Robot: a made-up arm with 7 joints. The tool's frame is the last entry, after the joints.
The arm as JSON. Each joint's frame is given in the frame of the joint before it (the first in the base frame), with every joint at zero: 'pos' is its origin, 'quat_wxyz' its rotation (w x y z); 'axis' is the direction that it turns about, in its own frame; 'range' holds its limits. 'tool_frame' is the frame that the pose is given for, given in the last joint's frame.
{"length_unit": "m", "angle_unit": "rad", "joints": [
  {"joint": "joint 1", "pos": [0.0, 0.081, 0.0], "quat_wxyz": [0.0, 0.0, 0.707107, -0.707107], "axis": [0.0, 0.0, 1.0], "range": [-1.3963, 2.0]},
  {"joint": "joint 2", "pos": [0.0, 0.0, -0.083], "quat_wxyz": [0.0, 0.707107, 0.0, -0.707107], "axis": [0.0, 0.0, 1.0], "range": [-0.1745, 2.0]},
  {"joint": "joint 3", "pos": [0.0, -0.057, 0.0], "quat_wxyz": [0.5, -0.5, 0.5, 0.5], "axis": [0.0, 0.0, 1.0], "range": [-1.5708, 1.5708]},
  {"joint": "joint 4", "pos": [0.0, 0.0, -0.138], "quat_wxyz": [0.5, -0.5, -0.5, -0.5], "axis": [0.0, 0.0, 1.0], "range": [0.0, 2.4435]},
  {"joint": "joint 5", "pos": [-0.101, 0.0, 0.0], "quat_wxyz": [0.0, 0.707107, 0.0, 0.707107], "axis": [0.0, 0.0, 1.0], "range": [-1.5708, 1.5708]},
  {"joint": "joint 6", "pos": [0.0, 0.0, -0.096], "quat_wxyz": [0.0, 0.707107, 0.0, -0.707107], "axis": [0.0, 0.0, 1.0], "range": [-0.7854, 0.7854]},
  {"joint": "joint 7", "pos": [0.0, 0.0, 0.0], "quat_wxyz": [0.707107, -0.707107, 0.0, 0.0], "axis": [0.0, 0.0, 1.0], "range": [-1.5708, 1.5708]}
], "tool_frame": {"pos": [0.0, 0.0, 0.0], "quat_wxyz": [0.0, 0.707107, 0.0, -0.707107]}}
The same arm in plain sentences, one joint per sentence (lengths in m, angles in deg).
The arm has seven revolute joints in a row. What follows holds with every joint at zero, and every direction is one of the base frame's.
The first joint lies 0.081 m along +y from the base frame's origin and turns about -y, from -80 to 114.59 deg.
The second joint lies 0.083 m along +y from the first joint and turns about +x, from -10 to 114.59 deg.
The third joint lies 0.057 m along -z from the second joint and turns about +z, from -90 to 90 deg.
The fourth joint lies 0.138 m along -z from the third joint and turns about -y, from 0 to 140 deg.
The fifth joint lies 0.101 m along -z from the fourth joint and turns about +z, from -90 to 90 deg.
The sixth joint lies 0.096 m along -z from the fifth joint and turns about +y, from -45 to 45 deg.
The seventh joint lies at the same point as the sixth joint and turns about -x, from -90 to 90 deg.
The tool frame, which is the frame that the pose is given for, lies at the same point as the seventh joint; its axes are parallel to the base frame's.

